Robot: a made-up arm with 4 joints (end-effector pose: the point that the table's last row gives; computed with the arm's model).
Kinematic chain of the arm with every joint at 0, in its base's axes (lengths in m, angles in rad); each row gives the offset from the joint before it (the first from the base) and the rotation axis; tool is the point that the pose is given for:
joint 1: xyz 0 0 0.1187 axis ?
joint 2: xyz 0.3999 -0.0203 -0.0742 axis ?
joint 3: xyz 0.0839 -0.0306 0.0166 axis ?
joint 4: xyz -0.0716 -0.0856 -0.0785 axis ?
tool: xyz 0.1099 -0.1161 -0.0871
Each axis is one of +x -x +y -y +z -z.
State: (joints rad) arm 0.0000 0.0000 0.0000 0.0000
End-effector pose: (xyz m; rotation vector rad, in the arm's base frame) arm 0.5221 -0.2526 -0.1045 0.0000 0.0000 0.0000
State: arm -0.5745 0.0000 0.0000 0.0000
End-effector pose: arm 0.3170 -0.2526 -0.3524 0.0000 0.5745 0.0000
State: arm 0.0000 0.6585 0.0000 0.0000
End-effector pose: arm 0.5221 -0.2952 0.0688 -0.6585 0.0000 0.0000
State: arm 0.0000 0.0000 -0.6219 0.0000
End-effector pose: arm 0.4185 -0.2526 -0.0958 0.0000 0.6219 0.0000
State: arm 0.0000 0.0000 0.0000 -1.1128
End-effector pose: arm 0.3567 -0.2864 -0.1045 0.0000 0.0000 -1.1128
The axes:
joint 1: -y
joint 2: -x
joint 3: -y
joint 4: +z

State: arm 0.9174 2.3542 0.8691 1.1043
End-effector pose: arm 0.4067 0.0094 0.6422 -2.6124 0.6367 0.2969
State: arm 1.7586 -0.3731 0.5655 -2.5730
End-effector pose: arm 0.2534 -0.0033 0.5548 2.5267 -0.2938 -0.9613
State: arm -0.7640 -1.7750 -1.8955 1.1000
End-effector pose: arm 0.1189 0.0019 -0.1919 -2.6142 -0.5371 -1.2889
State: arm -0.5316 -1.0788 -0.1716 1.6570
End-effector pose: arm 0.3494 0.1156 -0.2530 1.2902 -0.3982 1.2258
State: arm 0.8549 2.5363 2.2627 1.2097
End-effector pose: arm 0.5142 0.1272 0.4176 1.9910 -0.4372 -1.3226
